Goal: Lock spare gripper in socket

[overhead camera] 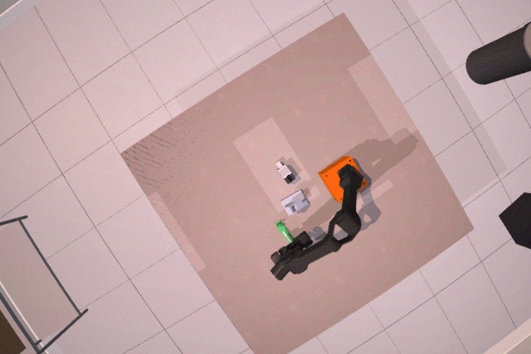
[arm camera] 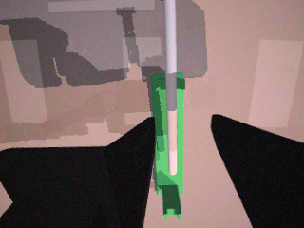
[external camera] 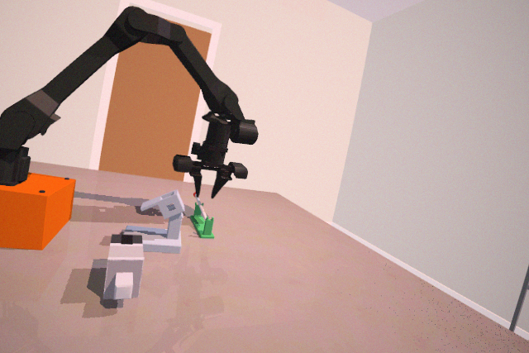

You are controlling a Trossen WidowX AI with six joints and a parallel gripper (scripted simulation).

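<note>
Now: gripper tip 4 cm to the left of the green cradle, 4 cm above it and 1 cm past it. Also, from my gripper tip: spare gripper 29 cm to the right, 18 cm behind, 4 cm below; then grey mount 13 cm to the right, 12 cm behind, 1 cm below.
</note>
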